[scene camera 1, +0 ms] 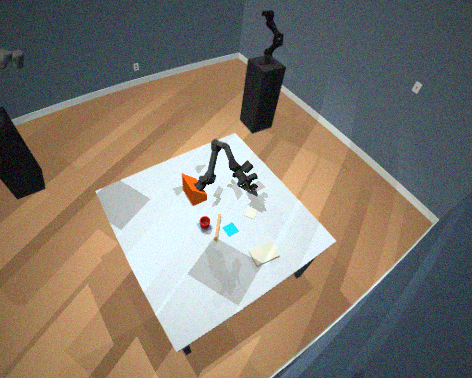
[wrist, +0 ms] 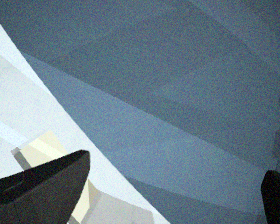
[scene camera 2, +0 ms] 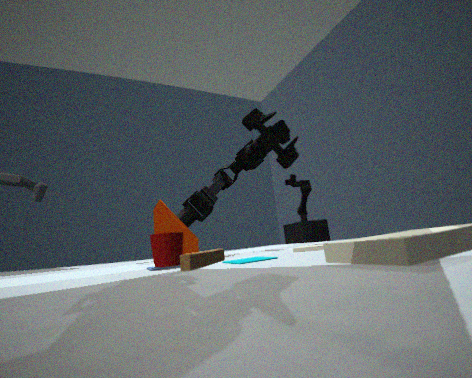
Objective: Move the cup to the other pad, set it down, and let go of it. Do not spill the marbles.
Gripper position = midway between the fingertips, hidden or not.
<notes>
My gripper (scene camera 2: 286, 125) is open, with nothing in its grasp. Also in view: a red cup (scene camera 2: 167, 247).
My gripper shows as well in the wrist view (wrist: 180, 172). The wrist view does not show the red cup: it is out of frame.
</notes>
